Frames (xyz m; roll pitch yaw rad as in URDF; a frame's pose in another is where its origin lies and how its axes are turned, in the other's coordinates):
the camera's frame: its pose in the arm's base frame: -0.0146 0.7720 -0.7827 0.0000 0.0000 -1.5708
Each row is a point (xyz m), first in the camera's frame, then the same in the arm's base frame.
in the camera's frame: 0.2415 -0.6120 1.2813
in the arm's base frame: -0.6266 0.5305 0.4986
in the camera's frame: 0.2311 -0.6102 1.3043
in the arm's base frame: -0.6248 0.5409 0.5216
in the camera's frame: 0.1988 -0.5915 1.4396
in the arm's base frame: -0.6061 0.5732 0.6569
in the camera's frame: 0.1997 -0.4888 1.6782
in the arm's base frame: -0.5034 0.5723 0.8955
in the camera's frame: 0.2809 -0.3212 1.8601
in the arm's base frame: -0.3358 0.4911 1.0774
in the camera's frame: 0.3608 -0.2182 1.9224
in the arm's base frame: -0.2328 0.4112 1.1397
